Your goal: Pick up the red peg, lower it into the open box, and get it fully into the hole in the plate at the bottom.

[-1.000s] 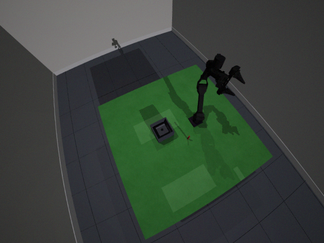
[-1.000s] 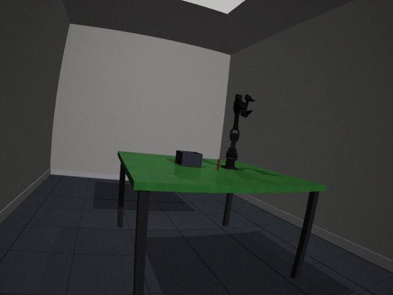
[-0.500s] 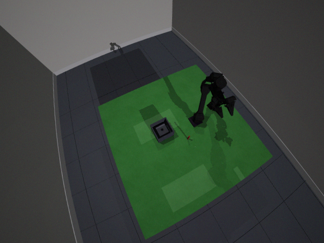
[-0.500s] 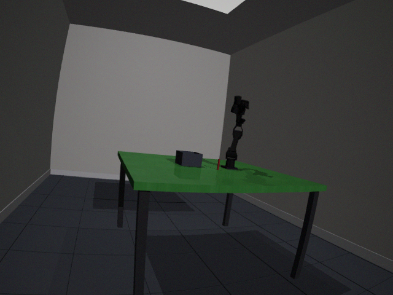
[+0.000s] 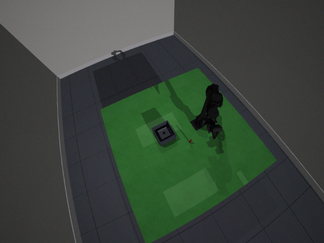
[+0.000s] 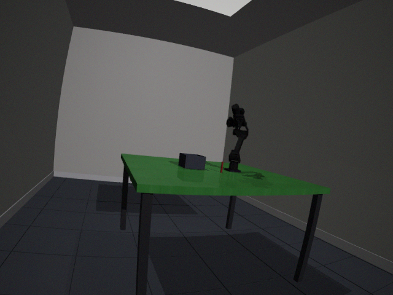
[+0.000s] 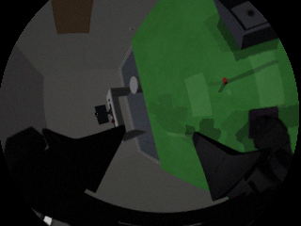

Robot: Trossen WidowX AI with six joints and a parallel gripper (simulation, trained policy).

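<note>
Now: gripper tip 27 cm above the red peg, 7 cm to the left of it and 7 cm short of it. Round my gripper tip: dark box (28 cm below, 24 cm to the right, 24 cm ahead).
</note>
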